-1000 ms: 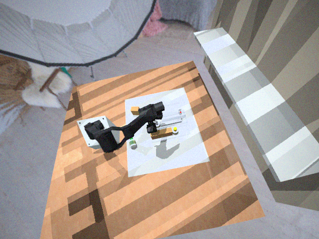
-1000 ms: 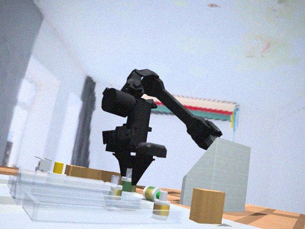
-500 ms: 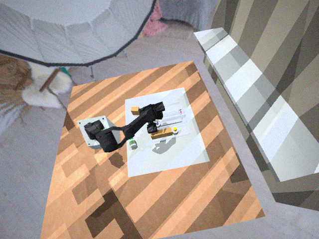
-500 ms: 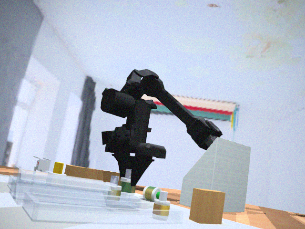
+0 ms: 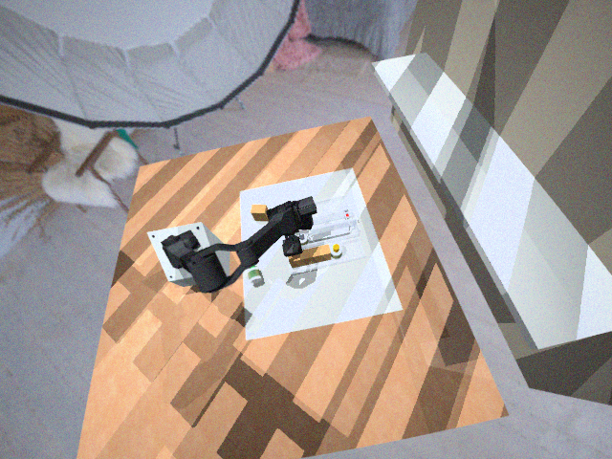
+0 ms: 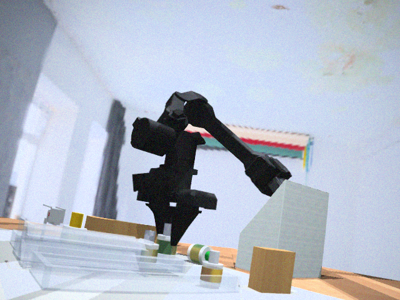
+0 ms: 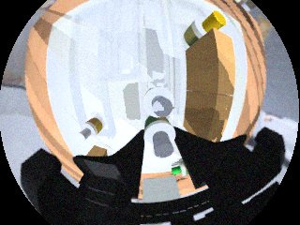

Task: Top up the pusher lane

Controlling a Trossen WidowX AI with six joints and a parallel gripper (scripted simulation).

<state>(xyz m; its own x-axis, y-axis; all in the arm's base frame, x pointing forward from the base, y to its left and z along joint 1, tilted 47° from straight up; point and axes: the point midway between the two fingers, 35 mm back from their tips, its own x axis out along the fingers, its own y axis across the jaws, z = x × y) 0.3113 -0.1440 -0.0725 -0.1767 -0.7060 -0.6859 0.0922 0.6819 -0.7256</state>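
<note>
My gripper tip is now 14 cm short of the clear pusher lane, 1 cm to the right of it and 3 cm above it.
</note>
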